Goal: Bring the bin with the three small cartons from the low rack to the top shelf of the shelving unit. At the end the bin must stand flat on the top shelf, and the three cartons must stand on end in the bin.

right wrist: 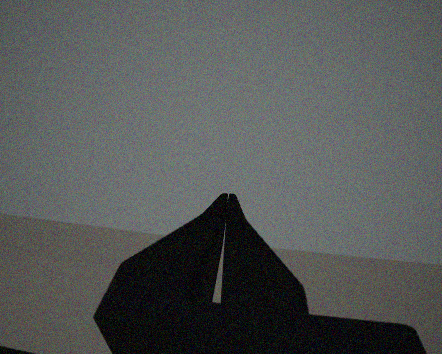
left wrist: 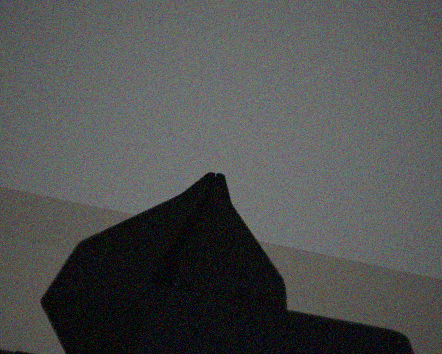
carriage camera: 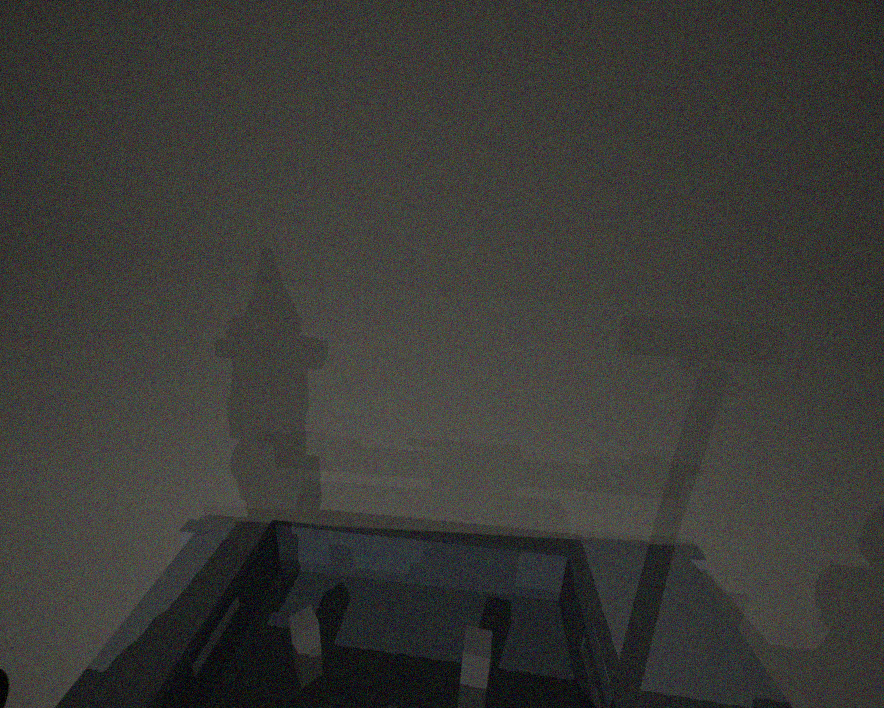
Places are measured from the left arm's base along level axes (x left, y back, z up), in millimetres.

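Pixels of known places: left gripper, between the fingertips: (left wrist: 215, 184); right gripper, between the fingertips: (right wrist: 228, 203).
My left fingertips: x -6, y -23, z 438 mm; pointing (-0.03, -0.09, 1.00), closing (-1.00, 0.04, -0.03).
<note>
For each thing: its top centre in the pictures, then the offset to it from my left fingertips. "spot": a spot on its surface instead. Level surfaces: height alone.
- dark blue-grey bin, centre of its top: (carriage camera: 399, 640) dx -235, dy -282, dz -636 mm
- wide blue-grey shelf board, height of its surface: dz -757 mm
- carton, a spot on its surface: (carriage camera: 306, 645) spot: dx -92, dy -275, dz -667 mm
The dark blue-grey bin (carriage camera: 435, 553) is at the bottom of the carriage view, and its near side is cut off. It rests on a wide blue-grey shelf board (carriage camera: 708, 626) with no board visible above it. Two light cartons stand on end in the bin, one carton (carriage camera: 306, 645) at left and one carton (carriage camera: 475, 656) nearer the middle. The third carton does not show. My left gripper (left wrist: 215, 184) is shut and empty, with its tips against a plain grey background. My right gripper (right wrist: 228, 203) is also shut and empty. Neither wrist view shows the bin.
A plain, dim wall (carriage camera: 457, 221) rises behind the board. Dark shadows fall on it at left and right, and the right one runs down across the board beside the bin. A small black shape (carriage camera: 2, 687) shows at the lower left edge.
</note>
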